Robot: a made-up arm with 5 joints.
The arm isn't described. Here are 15 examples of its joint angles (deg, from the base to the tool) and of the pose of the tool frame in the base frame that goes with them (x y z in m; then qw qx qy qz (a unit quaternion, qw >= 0)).
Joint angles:
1: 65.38 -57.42 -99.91 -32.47 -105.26
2: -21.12 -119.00 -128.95 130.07 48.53
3: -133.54 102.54 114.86 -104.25 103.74
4: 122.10 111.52 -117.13 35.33 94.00
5: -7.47 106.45 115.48 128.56 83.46
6: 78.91 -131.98 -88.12 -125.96 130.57
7: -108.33 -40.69 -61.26 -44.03 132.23
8: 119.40 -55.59 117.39 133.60 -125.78
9: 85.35 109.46 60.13 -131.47 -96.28
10: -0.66 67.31 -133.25 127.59 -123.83
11: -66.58 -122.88 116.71 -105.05 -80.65
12: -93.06 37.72 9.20 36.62 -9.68
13: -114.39 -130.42 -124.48 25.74 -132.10
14: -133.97 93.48 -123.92 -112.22 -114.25
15: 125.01 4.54 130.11 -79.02 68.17
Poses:
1: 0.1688 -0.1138 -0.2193 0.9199 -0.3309 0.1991 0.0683
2: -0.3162 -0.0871 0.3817 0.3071 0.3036 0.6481 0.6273
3: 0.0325 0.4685 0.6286 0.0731 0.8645 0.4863 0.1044
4: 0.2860 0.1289 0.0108 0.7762 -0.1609 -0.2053 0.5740
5: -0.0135 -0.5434 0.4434 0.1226 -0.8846 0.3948 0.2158
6: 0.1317 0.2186 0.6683 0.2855 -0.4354 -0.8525 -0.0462
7: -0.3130 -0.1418 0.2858 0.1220 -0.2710 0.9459 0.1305
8: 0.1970 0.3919 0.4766 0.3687 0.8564 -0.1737 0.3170
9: 0.4964 -0.3987 0.2743 0.8667 -0.1042 -0.2750 -0.4030
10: -0.0688 0.3244 0.2124 0.6422 0.7323 0.1946 0.1160
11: -0.1788 -0.1921 0.6812 0.2641 0.6873 -0.6449 0.2049
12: -0.0881 0.0309 -0.0817 0.7329 -0.0216 0.0288 -0.6794
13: -0.0373 -0.0507 -0.0696 0.1665 -0.3662 -0.0023 0.9155
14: 0.3752 0.2186 0.4929 0.0558 -0.9670 -0.2306 0.0932
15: 0.5208 0.0151 -0.1465 0.1284 0.6937 -0.0474 -0.7071
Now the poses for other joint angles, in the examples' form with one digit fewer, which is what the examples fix.
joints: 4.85 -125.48 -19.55 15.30 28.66
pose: 0.122 0.004 0.547 0.280 0.256 -0.913 0.148
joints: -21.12 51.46 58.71 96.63 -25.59
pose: 0.089 -0.097 0.243 0.885 0.211 -0.402 -0.107
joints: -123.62 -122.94 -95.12 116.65 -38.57
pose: -0.076 0.132 -0.044 0.927 0.202 0.277 0.153
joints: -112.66 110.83 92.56 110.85 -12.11
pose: -0.120 -0.129 0.220 0.208 0.354 -0.483 -0.773
